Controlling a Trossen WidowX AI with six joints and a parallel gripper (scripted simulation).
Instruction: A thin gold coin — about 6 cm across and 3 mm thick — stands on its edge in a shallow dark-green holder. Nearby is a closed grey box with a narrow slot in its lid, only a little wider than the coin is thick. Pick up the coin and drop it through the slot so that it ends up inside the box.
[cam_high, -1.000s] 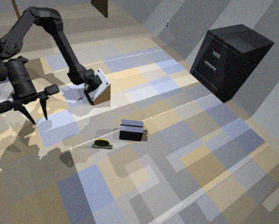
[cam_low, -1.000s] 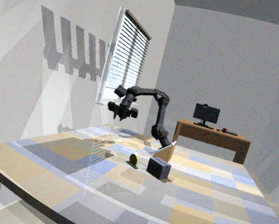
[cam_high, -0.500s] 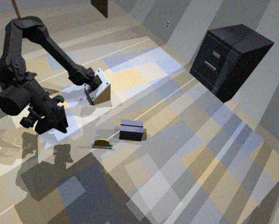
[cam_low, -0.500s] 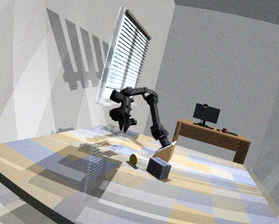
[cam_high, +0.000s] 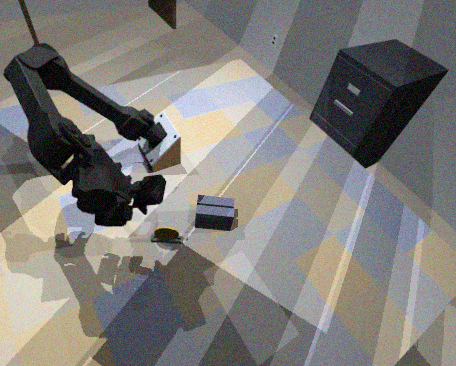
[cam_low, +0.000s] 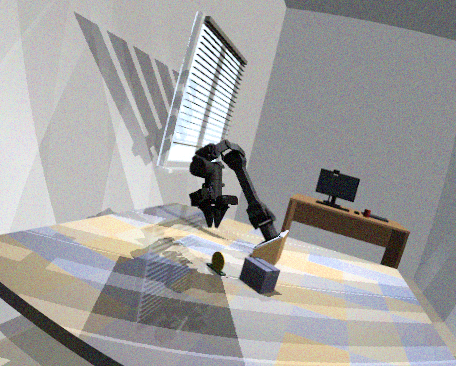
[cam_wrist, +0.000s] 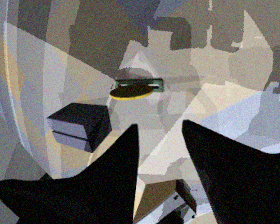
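The gold coin lies 90 mm below my gripper tip, 50 mm to the left of it and 30 mm ahead of it.
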